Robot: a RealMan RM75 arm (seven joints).
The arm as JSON. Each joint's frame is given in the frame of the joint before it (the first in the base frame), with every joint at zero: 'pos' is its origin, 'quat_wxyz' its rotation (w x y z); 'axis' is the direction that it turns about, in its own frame. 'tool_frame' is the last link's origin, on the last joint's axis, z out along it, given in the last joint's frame.
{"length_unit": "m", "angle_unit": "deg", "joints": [
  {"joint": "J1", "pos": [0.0, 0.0, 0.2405], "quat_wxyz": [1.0, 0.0, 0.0, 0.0], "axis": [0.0, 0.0, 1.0]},
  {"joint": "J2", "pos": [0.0, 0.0, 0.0], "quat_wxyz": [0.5, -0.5, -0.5, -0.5], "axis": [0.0, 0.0, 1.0]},
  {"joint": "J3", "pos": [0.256, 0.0, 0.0], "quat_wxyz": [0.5, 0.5, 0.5, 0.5], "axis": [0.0, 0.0, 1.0]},
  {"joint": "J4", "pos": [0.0, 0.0, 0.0], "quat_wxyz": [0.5, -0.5, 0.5, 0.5], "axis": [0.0, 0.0, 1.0]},
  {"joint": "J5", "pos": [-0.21, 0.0, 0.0], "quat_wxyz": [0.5, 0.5, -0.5, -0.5], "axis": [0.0, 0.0, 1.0]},
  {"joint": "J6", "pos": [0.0, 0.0, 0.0], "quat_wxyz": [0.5, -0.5, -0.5, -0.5], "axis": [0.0, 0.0, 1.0]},
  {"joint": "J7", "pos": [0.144, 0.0, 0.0], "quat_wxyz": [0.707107, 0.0, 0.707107, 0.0], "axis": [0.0, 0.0, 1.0]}
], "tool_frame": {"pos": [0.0, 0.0, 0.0], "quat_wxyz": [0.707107, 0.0, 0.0, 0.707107]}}
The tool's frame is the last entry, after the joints.
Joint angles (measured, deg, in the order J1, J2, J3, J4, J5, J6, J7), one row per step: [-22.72 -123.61 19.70 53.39 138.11 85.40 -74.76]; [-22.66 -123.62 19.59 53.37 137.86 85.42 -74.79]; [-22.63 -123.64 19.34 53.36 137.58 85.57 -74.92]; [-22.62 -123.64 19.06 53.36 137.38 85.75 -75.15]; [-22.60 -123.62 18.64 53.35 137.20 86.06 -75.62]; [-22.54 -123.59 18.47 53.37 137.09 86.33 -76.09]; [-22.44 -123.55 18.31 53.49 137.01 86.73 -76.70]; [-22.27 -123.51 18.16 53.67 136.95 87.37 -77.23]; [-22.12 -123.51 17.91 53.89 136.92 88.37 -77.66]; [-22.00 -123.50 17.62 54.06 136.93 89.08 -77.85]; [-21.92 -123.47 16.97 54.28 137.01 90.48 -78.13]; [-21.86 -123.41 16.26 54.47 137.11 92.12 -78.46]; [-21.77 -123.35 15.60 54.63 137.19 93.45 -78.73]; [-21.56 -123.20 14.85 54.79 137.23 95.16 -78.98]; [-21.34 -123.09 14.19 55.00 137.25 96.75 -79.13]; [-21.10 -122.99 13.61 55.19 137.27 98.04 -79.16]
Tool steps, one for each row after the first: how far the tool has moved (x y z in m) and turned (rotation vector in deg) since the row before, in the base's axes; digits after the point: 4 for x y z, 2 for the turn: [0.0000 -0.0001 0.0003 0.24 -0.24 0.07]; [0.0002 -0.0002 0.0004 0.29 -0.44 0.13]; [0.0002 -0.0002 0.0006 0.24 -0.45 0.22]; [0.0000 -0.0006 0.0008 0.25 -0.68 0.46]; [0.0000 -0.0006 0.0005 0.05 -0.50 0.39]; [0.0000 -0.0010 0.0008 -0.01 -0.55 0.47]; [0.0001 -0.0017 0.0008 -0.16 -0.59 0.35]; [0.0008 -0.0022 0.0005 -0.34 -0.77 0.14]; [0.0003 -0.0018 0.0007 -0.16 -0.48 0.09]; [0.0010 -0.0028 0.0011 -0.36 -0.97 0.02]; [0.0014 -0.0031 0.0011 -0.49 -1.15 -0.02]; [0.0008 -0.0028 0.0012 -0.32 -0.94 0.07]; [0.0006 -0.0040 0.0018 -0.42 -1.13 0.02]; [0.0007 -0.0039 0.0017 -0.38 -0.98 -0.07]; [0.0002 -0.0035 0.0016 -0.25 -0.73 -0.06]
